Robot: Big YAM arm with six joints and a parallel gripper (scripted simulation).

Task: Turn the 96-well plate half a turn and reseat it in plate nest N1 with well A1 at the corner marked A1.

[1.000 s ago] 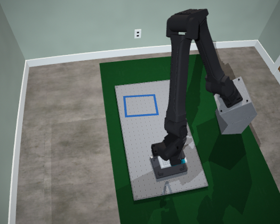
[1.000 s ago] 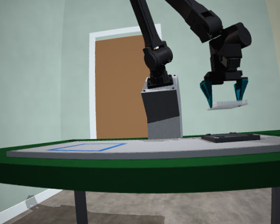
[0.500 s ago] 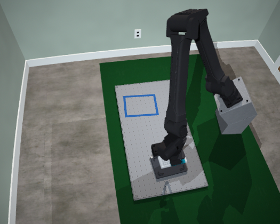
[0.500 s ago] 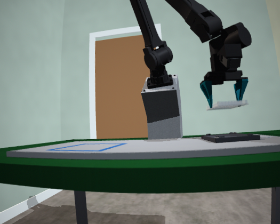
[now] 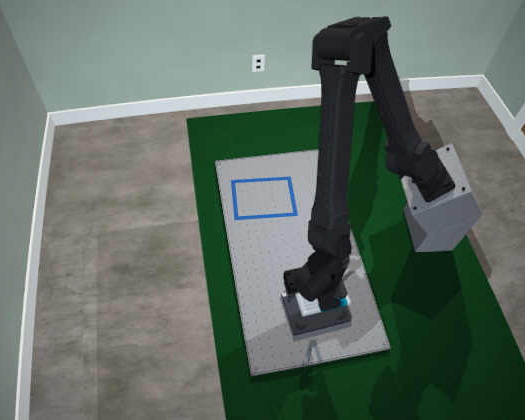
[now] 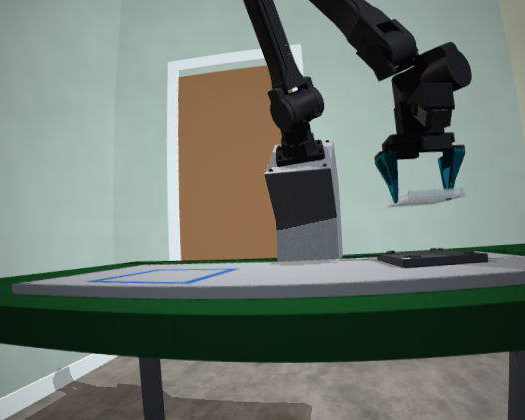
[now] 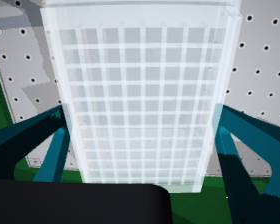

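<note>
Now: the plate nest N1 10 cm below my hand. The rest, counted from my hand: 96-well plate 1 cm below; A1 label 7 cm ahead, 5 cm to the right, 9 cm below.
</note>
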